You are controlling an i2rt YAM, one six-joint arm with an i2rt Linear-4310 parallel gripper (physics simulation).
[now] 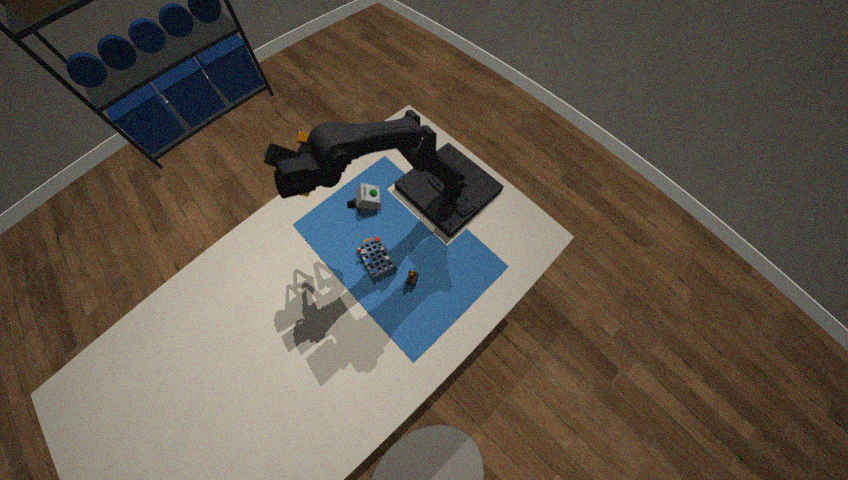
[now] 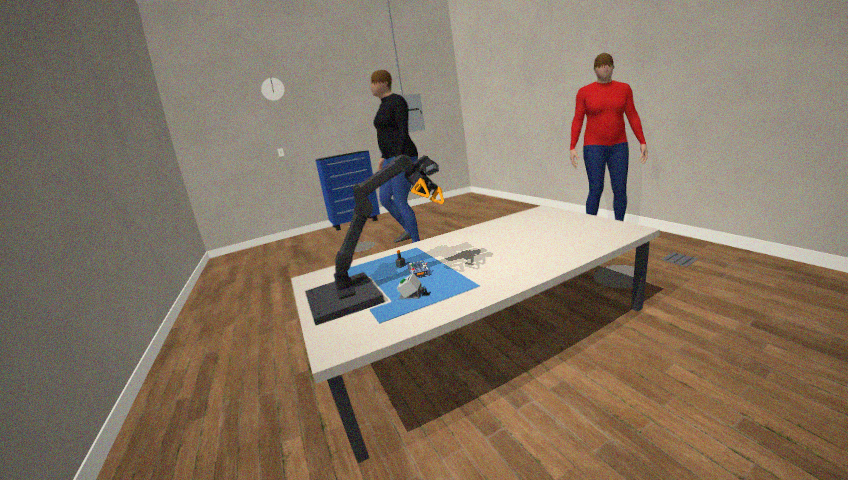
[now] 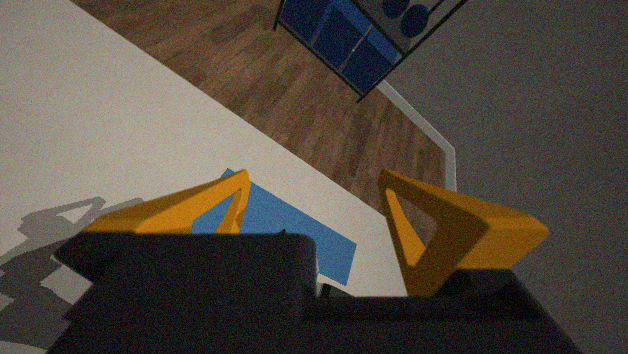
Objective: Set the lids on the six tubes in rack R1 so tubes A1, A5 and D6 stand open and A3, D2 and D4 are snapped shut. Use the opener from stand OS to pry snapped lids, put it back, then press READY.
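Frame: origin at the arm's base, x ahead, y left, z up, level; millimetres.
Seen in the pictures: gripper, fingertip midpoint: [image 2: 436, 199] [image 3: 313, 176]; arm's base, origin of the base link: [image 1: 452, 193] [image 2: 344, 288].
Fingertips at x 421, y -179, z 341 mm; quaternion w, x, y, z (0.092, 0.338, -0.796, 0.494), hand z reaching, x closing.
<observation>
Offsets run from my fingertips to a thing's top centre. "spot": to the spot under its first point. Level surfaces: height alone.
My gripper [image 1: 303, 165] [image 2: 429, 193] [image 3: 313, 176] is open and empty, high above the table, its orange fingers wide apart. Rack R1 @[dx -63, dy +203, dz -316 mm] [image 1: 383, 273] [image 2: 420, 271], small and grey, stands on the blue mat @[dz -374 mm] [image 1: 476, 267] [image 2: 452, 284] with small coloured parts on it; its lid states are too small to tell. The orange-topped opener @[dx -114, dy +342, dz -289 mm] [image 1: 411, 273] [image 2: 398, 253] stands upright in the dark stand OS @[dx -114, dy +342, dz -334 mm] [image 1: 410, 281] [image 2: 400, 262] beside the rack. A grey box @[dx -167, dy +7, dz -290 mm] [image 1: 364, 201] [image 2: 410, 288] with a green button @[dx -186, dy +19, dz -300 mm] [image 1: 373, 192] [image 2: 403, 280] stands on the mat's other side.
A small black item @[spot: dx -107, dy -21, dz -364 mm] [image 1: 351, 204] [image 2: 424, 292] adjoins the grey box. The arm's black base [image 1: 482, 180] [image 2: 327, 308] stands at one end of the white table @[dz -378 mm] [image 1: 178, 333] [image 2: 565, 231]. Two people, one in black [image 2: 392, 127] and one in red [image 2: 604, 113], stand beyond the table.
</observation>
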